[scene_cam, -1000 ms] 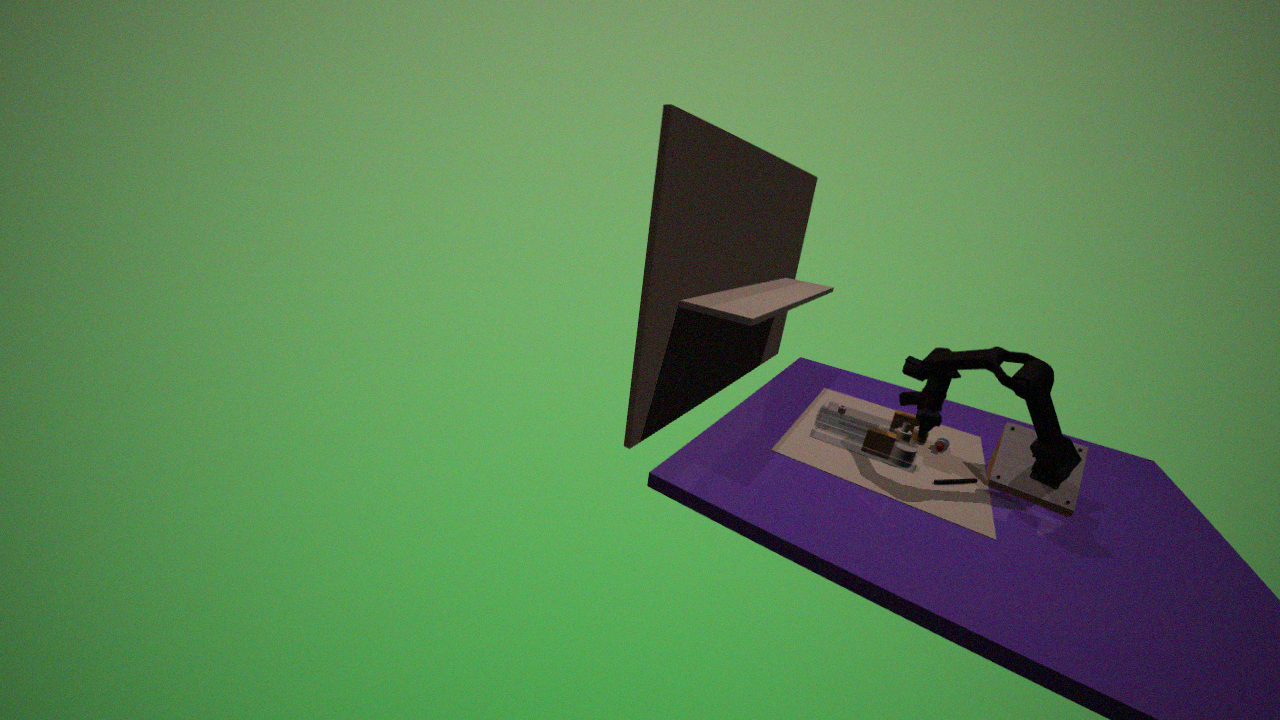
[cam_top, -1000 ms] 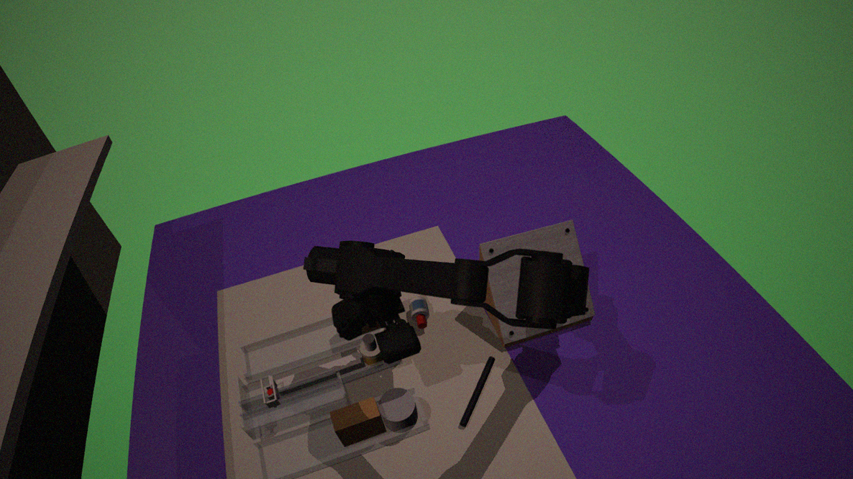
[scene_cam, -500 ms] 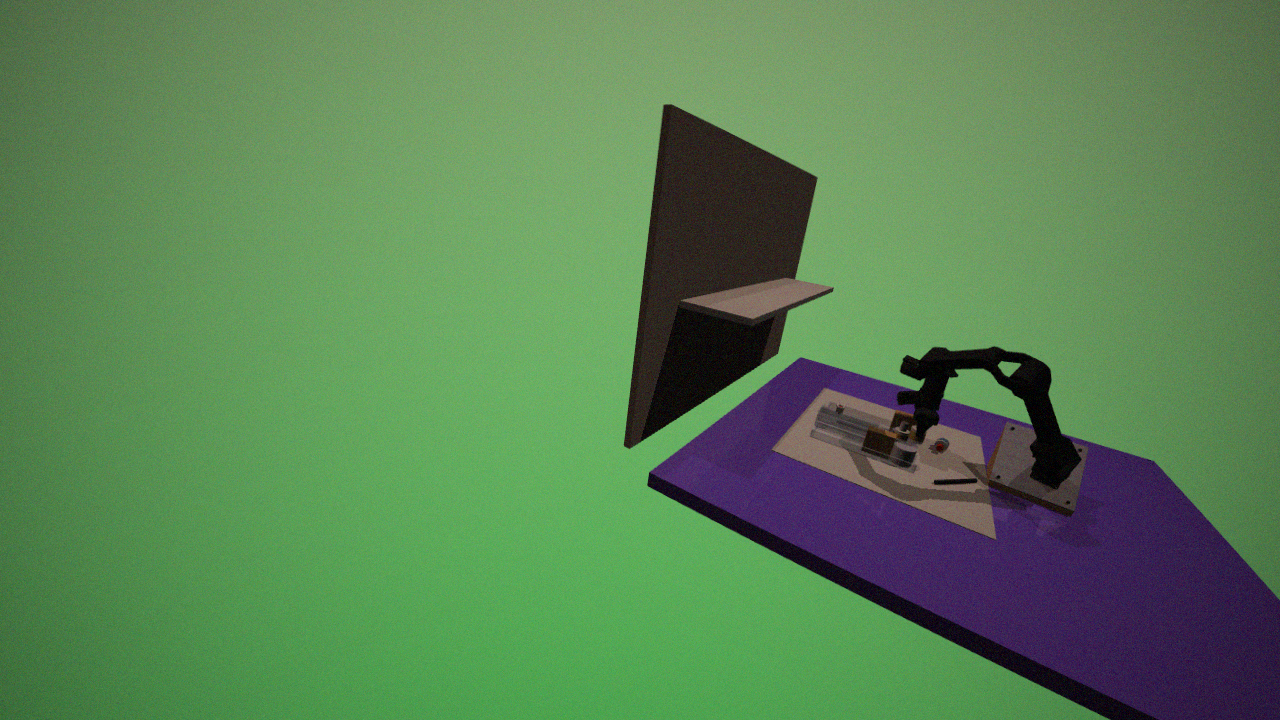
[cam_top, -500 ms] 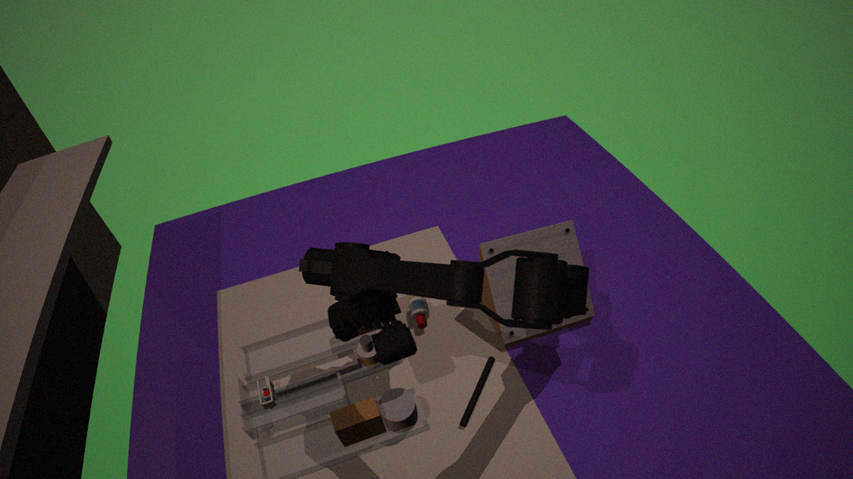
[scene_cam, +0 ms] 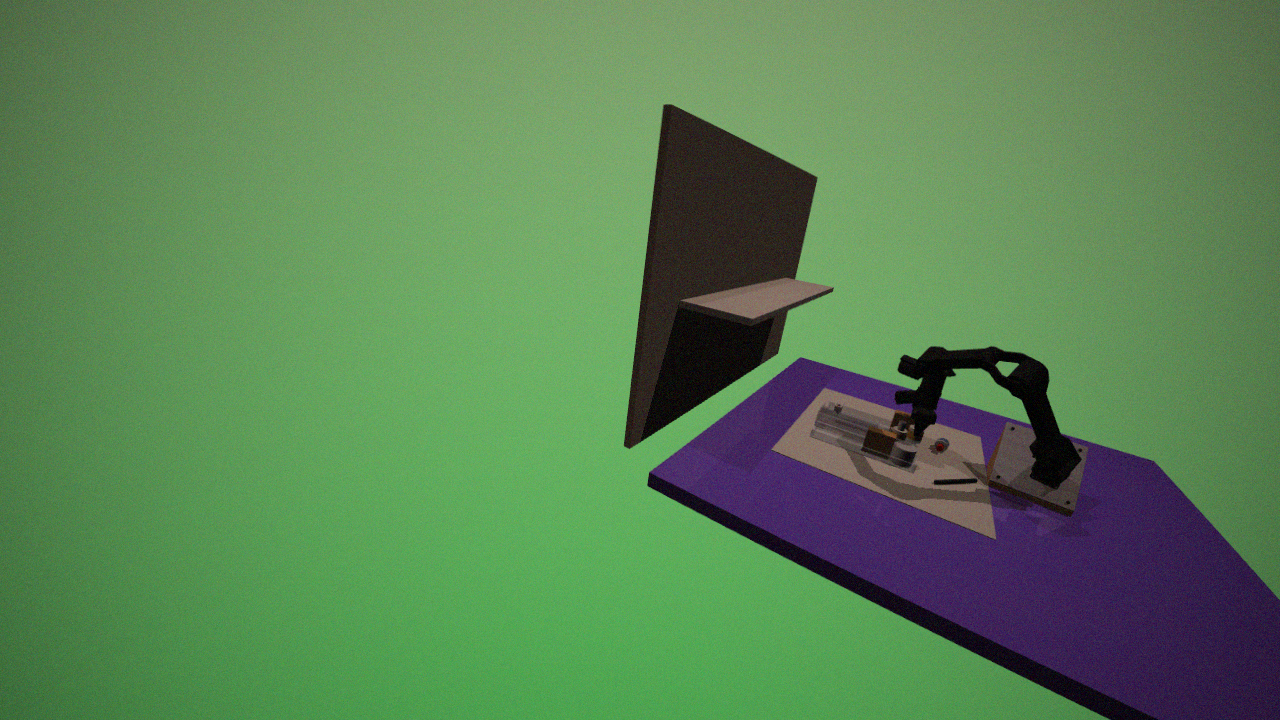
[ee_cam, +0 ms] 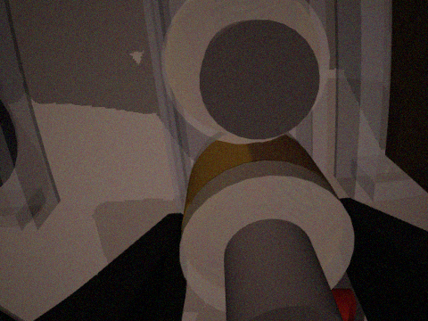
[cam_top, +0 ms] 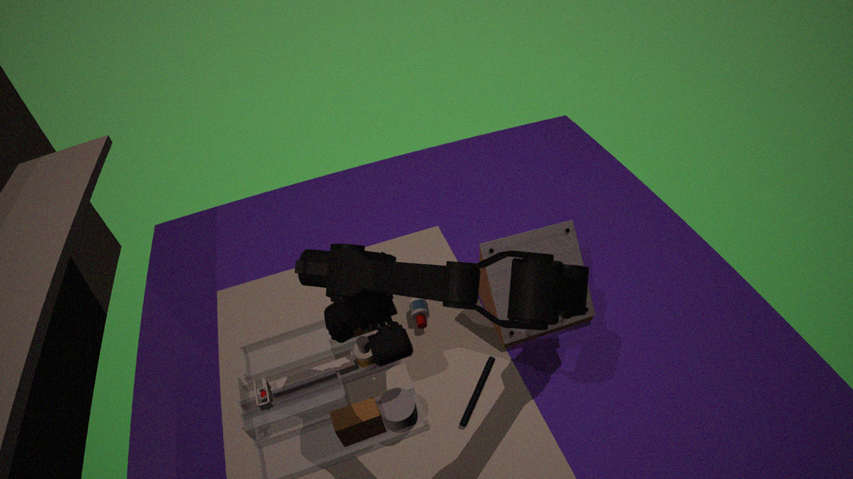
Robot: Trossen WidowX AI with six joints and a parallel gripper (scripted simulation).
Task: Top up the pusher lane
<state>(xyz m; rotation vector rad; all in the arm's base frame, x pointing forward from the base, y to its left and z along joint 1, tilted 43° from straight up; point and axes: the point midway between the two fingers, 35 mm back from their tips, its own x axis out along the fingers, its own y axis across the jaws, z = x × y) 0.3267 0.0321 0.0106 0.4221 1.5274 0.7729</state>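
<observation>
My gripper tip is now 13 cm to the right of the wide grey cylinder and 2 cm above it. From my gripper tip the other things lie so: black rod: 14 cm behind, 11 cm to the left, 5 cm below; then red mark: 22 cm ahead, 8 cm to the left, 2 cm above; then sprung lane: 15 cm ahead, 6 cm to the left, 3 cm below.
</observation>
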